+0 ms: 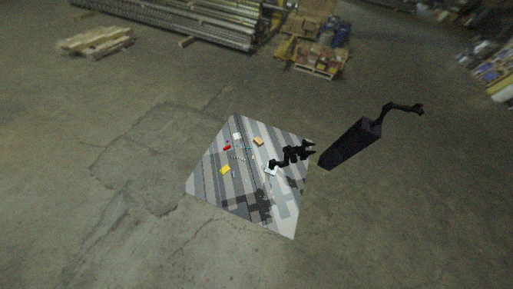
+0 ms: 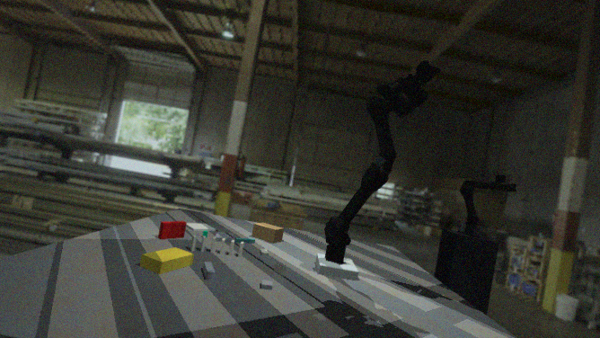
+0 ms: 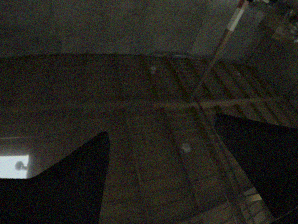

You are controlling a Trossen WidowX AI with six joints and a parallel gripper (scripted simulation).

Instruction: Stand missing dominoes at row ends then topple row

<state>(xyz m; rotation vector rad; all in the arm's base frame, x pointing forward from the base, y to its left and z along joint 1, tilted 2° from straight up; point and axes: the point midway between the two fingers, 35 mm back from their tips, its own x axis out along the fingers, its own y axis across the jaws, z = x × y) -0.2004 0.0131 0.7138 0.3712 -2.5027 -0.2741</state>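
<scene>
My gripper tip is 610 mm short of the teal bar, 120 mm to the left of it and 750 mm above it. The rest, counted from my gripper tip: tan box: 550 mm ahead, 260 mm to the right, 730 mm below; grey flat plate: 700 mm ahead, 100 mm to the right, 750 mm below; yellow block: 710 mm ahead, 310 mm to the left, 750 mm below.
</scene>
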